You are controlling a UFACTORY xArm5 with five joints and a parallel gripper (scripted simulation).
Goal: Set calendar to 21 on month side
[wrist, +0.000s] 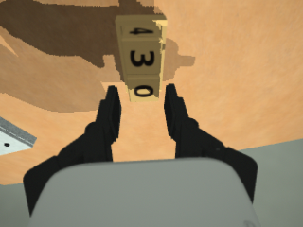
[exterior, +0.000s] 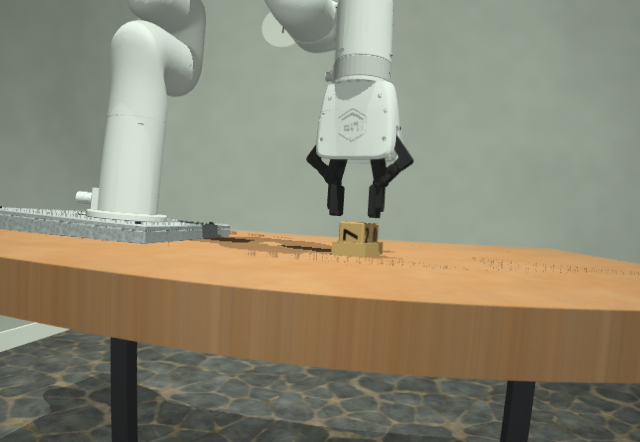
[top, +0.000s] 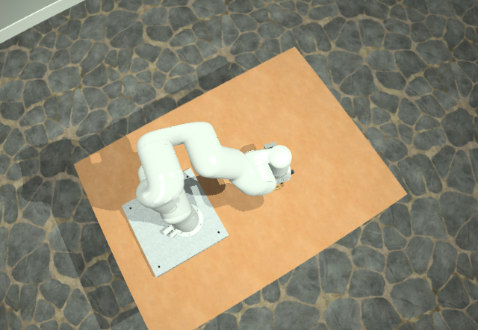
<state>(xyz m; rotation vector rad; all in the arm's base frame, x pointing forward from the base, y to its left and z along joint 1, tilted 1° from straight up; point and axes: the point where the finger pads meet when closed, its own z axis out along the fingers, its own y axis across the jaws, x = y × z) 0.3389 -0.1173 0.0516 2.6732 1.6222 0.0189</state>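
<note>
Right now the wooden calendar tray is 10 mm ahead of my hand, 20 mm to the left of it and 60 mm below it.
</note>
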